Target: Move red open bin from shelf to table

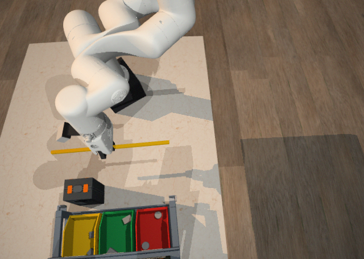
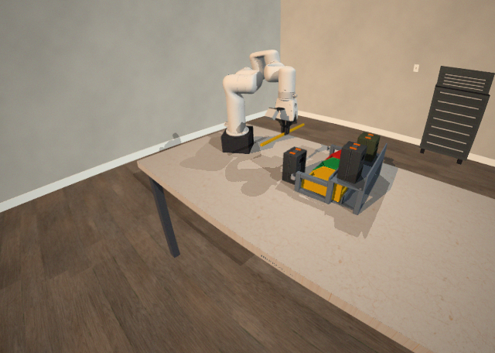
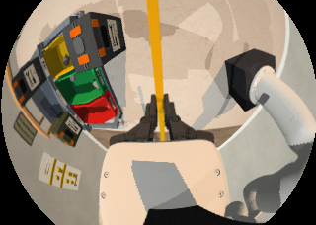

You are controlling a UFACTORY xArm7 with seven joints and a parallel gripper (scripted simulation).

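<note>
My gripper is now 2 cm above the thin yellow bar. The rest, counted from my hand: yellow bin (26 cm ahead, 14 cm to the right, 13 cm below); green bin (27 cm ahead, 3 cm to the right, 13 cm below); red open bin (28 cm ahead, 8 cm to the left, 13 cm below).
</note>
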